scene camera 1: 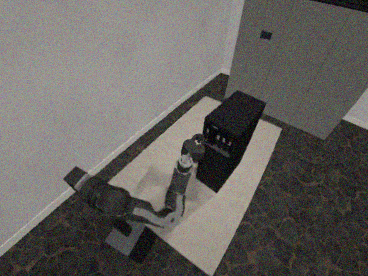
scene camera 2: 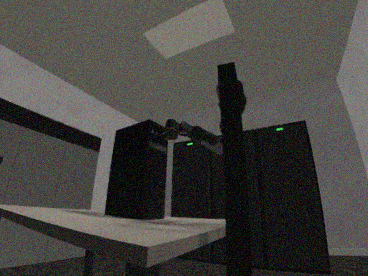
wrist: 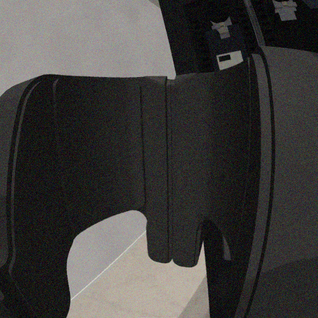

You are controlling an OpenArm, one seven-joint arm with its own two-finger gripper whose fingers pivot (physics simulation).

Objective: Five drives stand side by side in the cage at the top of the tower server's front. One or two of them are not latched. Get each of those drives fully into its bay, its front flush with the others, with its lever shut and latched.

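The black tower server (scene camera 1: 239,107) (scene camera 2: 135,175) stands upright on the table. Its drives (scene camera 1: 220,139) show as a row of small pale marks high on its front in the first scene view. In the wrist view, one drive's dark front with a pale latch piece (wrist: 222,28) and a white label (wrist: 230,60) shows above the fingers. A second pale latch piece (wrist: 286,9) is at the top right. My gripper (scene camera 1: 201,142) (wrist: 181,172) is shut and empty, close before the cage's left part. The fingers hide the drive's lower part. Which levers are unlatched cannot be told.
The tower stands on the pale table (scene camera 1: 250,185) (scene camera 2: 115,230). The arm's base column (scene camera 2: 237,200) rises at the table's near end. A pale wall (scene camera 1: 100,75) runs along the left, and a grey cabinet (scene camera 1: 300,70) stands behind the tower. Dark racks (scene camera 2: 285,200) stand farther back.
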